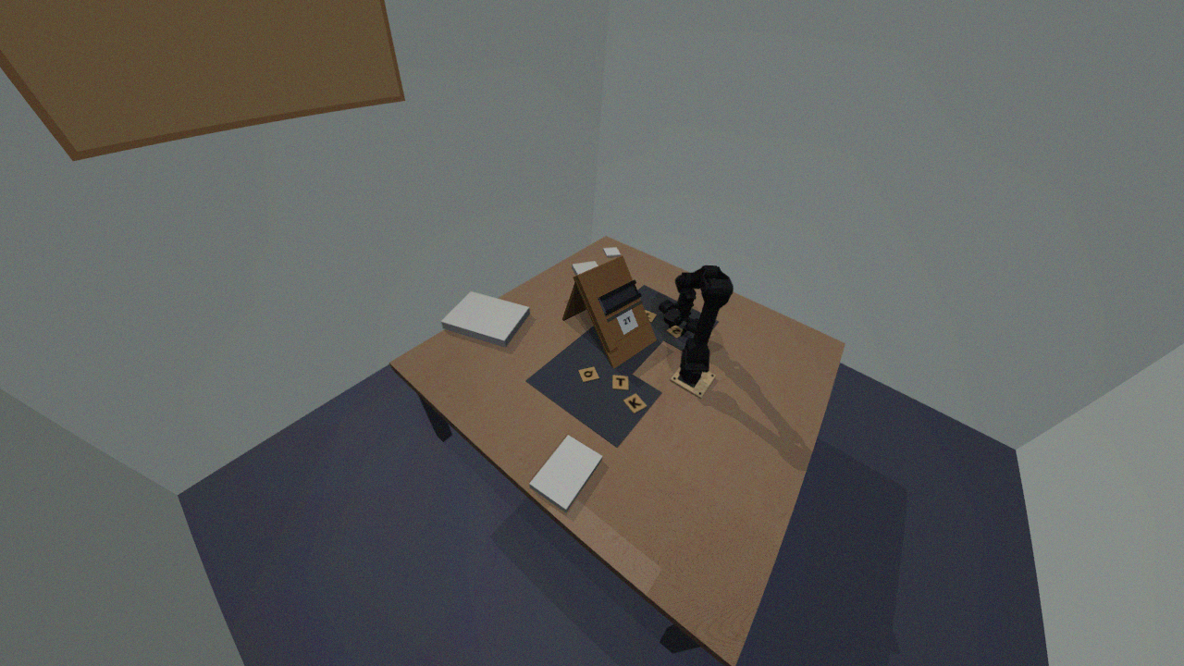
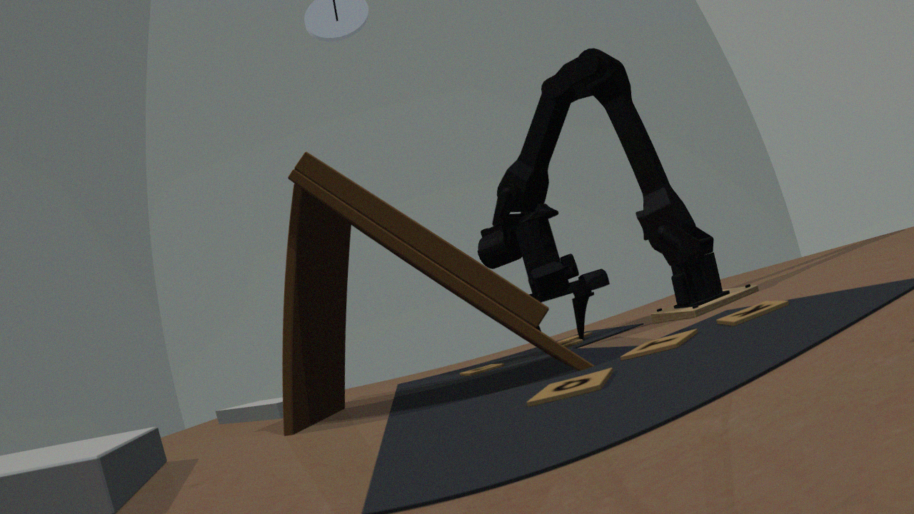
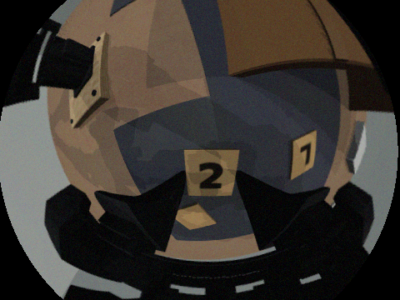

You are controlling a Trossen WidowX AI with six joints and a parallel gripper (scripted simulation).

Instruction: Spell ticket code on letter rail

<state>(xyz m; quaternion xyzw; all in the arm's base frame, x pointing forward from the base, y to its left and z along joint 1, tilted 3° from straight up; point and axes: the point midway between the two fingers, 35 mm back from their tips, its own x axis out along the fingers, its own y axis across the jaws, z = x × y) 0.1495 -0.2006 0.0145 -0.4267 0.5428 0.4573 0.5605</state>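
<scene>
Right now my gripper tip is 140 mm short of the white ticket, 180 mm to the right of it and 100 mm below it. Round my gripper tip: tile marked T (40 mm ahead, 370 mm to the left); then tile marked 2 (right at my gripper tip); then dark mat (50 mm ahead, 190 mm to the left).
</scene>
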